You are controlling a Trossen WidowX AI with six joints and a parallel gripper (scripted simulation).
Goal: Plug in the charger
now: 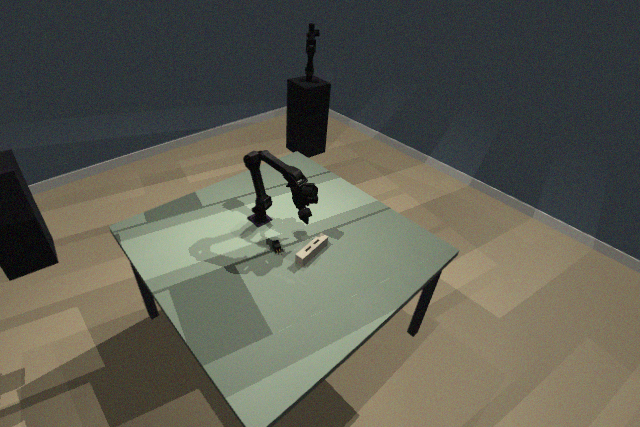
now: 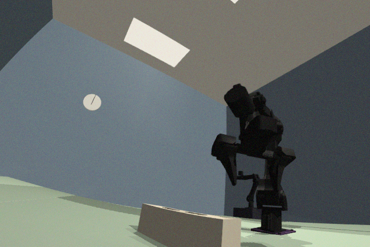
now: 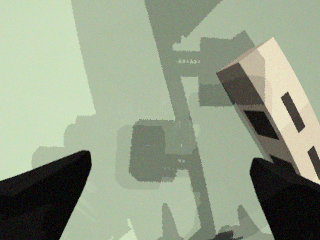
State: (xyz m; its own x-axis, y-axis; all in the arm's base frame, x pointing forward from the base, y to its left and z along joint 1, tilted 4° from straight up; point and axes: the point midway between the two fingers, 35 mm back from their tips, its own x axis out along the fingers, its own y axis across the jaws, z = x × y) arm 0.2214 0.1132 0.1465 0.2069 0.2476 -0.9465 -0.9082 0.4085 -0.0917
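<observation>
Now: the black two-prong charger 20 mm ahead of my gripper tip, 180 mm to the right of it and 90 mm below it.
</observation>
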